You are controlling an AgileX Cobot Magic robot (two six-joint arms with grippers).
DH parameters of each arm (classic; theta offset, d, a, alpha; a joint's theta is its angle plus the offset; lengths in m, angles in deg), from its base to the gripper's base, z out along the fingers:
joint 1: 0 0.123 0 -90
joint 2: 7.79 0 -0.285 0
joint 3: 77.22 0 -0.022 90
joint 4: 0 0.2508 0 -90
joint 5: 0 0 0.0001 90
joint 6: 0 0.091 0 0
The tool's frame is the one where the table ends.
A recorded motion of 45 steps. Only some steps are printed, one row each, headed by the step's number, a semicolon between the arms.
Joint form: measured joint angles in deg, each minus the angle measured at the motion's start. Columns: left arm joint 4, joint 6, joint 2, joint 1, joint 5, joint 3; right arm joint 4, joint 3, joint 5, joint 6, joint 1, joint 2.
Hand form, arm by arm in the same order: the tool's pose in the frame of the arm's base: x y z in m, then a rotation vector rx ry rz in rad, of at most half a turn. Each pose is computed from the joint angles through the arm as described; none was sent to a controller.
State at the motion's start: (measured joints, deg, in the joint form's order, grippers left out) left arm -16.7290 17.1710 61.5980 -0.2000 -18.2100 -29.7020; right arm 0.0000 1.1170 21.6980 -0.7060 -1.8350 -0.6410
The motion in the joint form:
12: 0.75 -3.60 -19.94 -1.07 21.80 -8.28; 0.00 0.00 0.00 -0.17 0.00 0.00
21: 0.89 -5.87 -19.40 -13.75 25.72 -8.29; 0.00 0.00 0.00 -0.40 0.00 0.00
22: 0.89 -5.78 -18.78 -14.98 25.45 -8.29; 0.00 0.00 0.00 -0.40 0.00 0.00
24: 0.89 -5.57 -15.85 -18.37 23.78 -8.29; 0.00 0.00 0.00 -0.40 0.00 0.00
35: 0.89 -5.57 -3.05 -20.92 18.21 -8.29; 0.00 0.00 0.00 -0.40 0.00 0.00
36: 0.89 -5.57 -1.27 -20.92 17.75 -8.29; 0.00 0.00 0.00 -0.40 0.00 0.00
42: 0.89 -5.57 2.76 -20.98 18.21 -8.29; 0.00 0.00 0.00 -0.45 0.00 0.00
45: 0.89 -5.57 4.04 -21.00 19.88 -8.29; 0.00 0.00 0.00 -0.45 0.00 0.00
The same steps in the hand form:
12: 0.1558 -0.0051 0.3638 -0.0022 1.6085 -0.0632; 0.0524 -0.0017 0.1732 0.0157 1.8708 -0.0326
21: 0.1522 -0.0412 0.3564 0.1674 1.6821 -0.2707; 0.0524 -0.0017 0.1732 0.0119 1.8708 -0.0354
22: 0.1537 -0.0450 0.3551 0.1863 1.6872 -0.2841; 0.0524 -0.0017 0.1732 0.0119 1.8708 -0.0354
24: 0.1625 -0.0572 0.3491 0.2356 1.7066 -0.3169; 0.0524 -0.0017 0.1732 0.0119 1.8708 -0.0354
35: 0.2059 -0.0796 0.3134 0.2721 1.8336 -0.3090; 0.0524 -0.0017 0.1732 0.0119 1.8708 -0.0354
36: 0.2116 -0.0816 0.3071 0.2740 1.8568 -0.3034; 0.0524 -0.0017 0.1732 0.0119 1.8708 -0.0354
42: 0.2228 -0.0863 0.2901 0.2880 1.9339 -0.2936; 0.0524 -0.0017 0.1732 0.0111 1.8708 -0.0360
45: 0.2249 -0.0881 0.2824 0.3011 1.9835 -0.2931; 0.0524 -0.0017 0.1732 0.0111 1.8708 -0.0360

